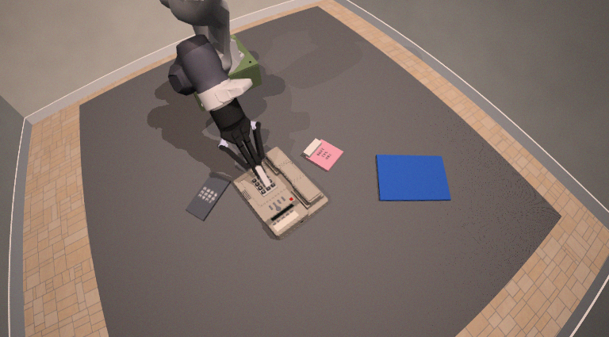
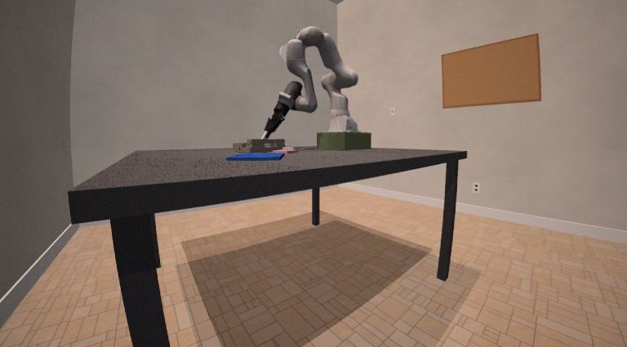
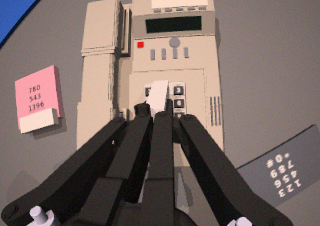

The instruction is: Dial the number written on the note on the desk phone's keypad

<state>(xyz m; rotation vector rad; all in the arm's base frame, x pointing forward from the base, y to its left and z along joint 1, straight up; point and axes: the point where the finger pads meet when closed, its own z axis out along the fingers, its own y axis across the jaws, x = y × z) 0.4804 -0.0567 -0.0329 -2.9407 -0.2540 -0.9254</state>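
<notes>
My hand is 3 cm short of the handset, 8 cm to the right of it and 2 cm above it. Also, from my hand: pink note: 20 cm to the left, 7 cm below; then blue mat: 20 cm ahead, 39 cm to the left, 7 cm below.
</notes>
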